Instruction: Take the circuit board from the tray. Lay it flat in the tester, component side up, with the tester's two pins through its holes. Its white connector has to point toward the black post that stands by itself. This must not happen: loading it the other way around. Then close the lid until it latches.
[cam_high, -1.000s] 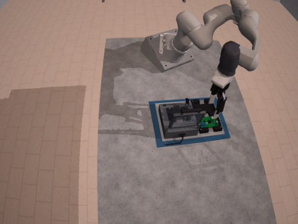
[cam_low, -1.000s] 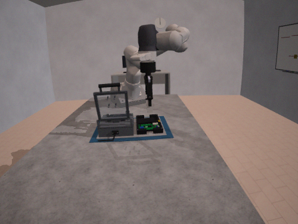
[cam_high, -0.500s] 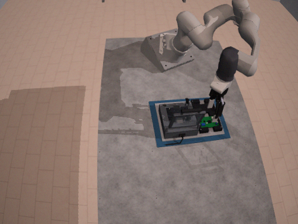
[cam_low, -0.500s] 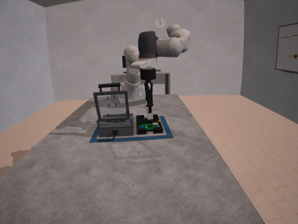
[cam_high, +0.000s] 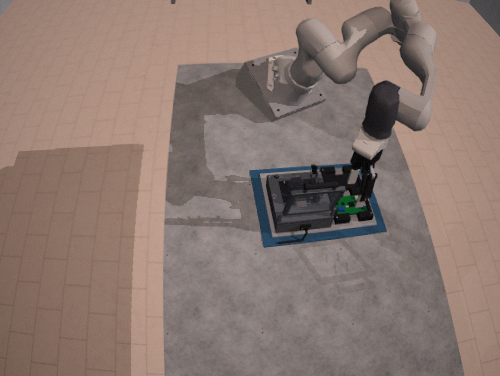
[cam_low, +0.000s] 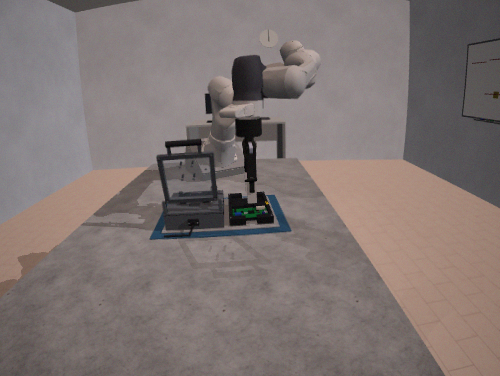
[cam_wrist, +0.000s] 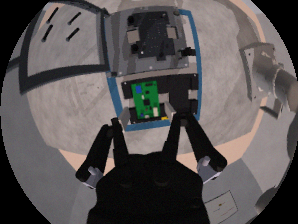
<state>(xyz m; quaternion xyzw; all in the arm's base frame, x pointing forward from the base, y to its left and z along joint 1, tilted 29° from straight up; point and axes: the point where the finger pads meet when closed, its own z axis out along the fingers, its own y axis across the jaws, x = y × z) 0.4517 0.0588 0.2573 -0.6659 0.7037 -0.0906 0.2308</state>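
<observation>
Now: hand 8 cm above the green circuit board. Also, from my hand: tester bed: 3 cm behind, 17 cm to the right, 2 cm below; framed clear lid: 8 cm ahead, 17 cm to the right, 9 cm above.
</observation>
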